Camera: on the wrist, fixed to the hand. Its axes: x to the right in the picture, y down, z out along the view.
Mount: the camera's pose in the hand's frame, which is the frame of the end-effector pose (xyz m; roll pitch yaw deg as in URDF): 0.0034 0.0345 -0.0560 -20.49 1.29 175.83
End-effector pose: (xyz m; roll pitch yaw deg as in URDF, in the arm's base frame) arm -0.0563 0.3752 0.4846 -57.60 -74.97 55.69
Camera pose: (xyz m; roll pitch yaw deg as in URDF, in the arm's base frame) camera 0.0002 0.4069 0.4725 31.24 79.12 -130.38
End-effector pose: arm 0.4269 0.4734 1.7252 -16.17 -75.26 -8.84
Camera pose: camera 0.4910 0.4812 1.7124 -20.40 77.15 154.56
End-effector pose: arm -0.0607 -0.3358 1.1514 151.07 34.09 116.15
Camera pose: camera -0.0754 -0.2988 1.2039 -173.73 -37.18 -60.05
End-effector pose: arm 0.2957 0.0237 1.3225 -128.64 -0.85 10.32
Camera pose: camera 0.3106 -0.0399 1.3306 108.33 3.30 -166.06
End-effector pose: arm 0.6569 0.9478 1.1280 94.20 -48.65 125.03
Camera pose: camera 0.6285 0.8954 1.1560 -115.64 44.39 -56.34
